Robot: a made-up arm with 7 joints. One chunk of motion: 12 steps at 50 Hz.
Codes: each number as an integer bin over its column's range. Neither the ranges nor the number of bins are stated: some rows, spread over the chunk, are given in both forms.
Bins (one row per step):
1: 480 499 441 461 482 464
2: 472 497 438 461 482 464
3: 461 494 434 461 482 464
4: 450 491 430 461 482 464
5: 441 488 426 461 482 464
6: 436 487 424 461 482 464
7: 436 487 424 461 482 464
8: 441 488 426 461 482 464
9: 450 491 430 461 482 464
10: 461 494 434 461 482 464
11: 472 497 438 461 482 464
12: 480 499 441 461 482 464
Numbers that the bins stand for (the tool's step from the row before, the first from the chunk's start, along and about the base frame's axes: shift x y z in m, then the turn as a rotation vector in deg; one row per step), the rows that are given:
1: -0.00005 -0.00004 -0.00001 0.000 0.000 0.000
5: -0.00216 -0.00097 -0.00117 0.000 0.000 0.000
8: -0.00216 -0.00097 -0.00117 0.000 0.000 0.000
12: -0.00005 -0.00004 -0.00001 0.000 0.000 0.000
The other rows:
2: -0.00049 -0.00021 -0.00024 0.000 0.000 0.000
3: -0.00108 -0.00046 -0.00055 0.000 0.000 0.000
4: -0.00168 -0.00071 -0.00086 0.000 0.000 0.000
6: -0.00243 -0.00105 -0.00132 0.000 0.000 0.000
7: -0.00243 -0.00105 -0.00132 0.000 0.000 0.000
9: -0.00168 -0.00071 -0.00086 0.000 0.000 0.000
10: -0.00108 -0.00046 -0.00055 0.000 0.000 0.000
11: -0.00049 -0.00021 -0.00024 0.000 0.000 0.000

